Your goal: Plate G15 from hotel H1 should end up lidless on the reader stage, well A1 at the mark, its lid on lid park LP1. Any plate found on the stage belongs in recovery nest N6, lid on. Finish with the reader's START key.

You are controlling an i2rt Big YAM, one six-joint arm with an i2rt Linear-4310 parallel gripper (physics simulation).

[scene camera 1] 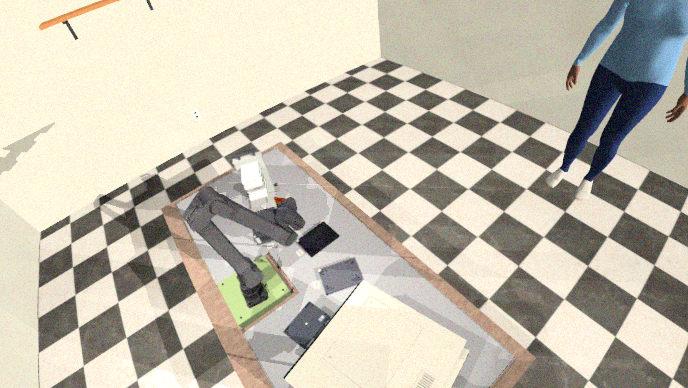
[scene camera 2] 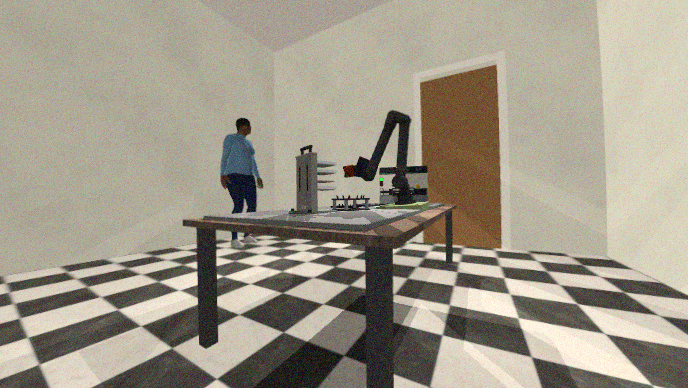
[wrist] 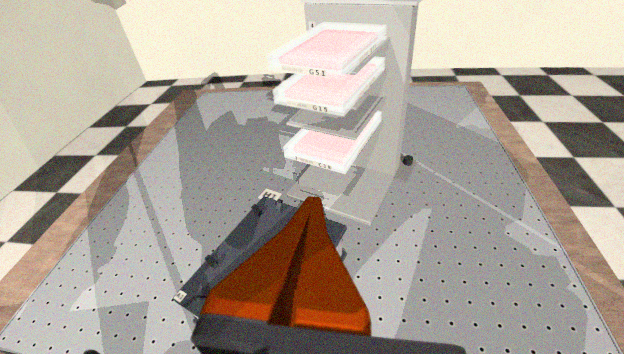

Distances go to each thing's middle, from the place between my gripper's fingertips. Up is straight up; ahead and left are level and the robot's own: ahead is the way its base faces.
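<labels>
Counting from my hand, I find the N6 nest (scene camera 1: 345,274) far to the right, a fair way below and a little ahead. The dark stage (scene camera 1: 297,330) is 560 mm to the right of my hand, 120 mm below it and 110 mm behind it. And the black LP1 pad (scene camera 1: 322,235), which I see as well, is 210 mm below my hand, 140 mm to the right of it and 100 mm ahead of it.
</labels>
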